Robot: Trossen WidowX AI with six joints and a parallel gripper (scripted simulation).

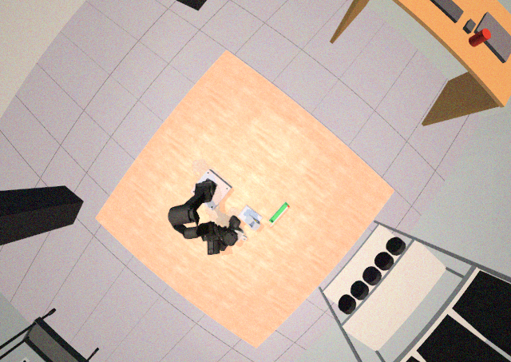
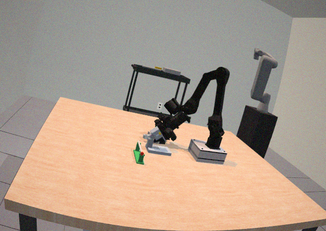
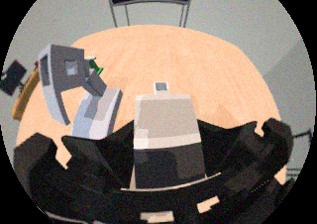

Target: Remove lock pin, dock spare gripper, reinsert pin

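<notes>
Right now my gripper tip is 2 cm short of the grey mount, 11 cm to the right of it and 4 cm below it. Round my gripper tip: green cradle: 12 cm ahead, 22 cm to the left, 1 cm above; then spare gripper: 1 cm behind, 1 cm above.
</notes>
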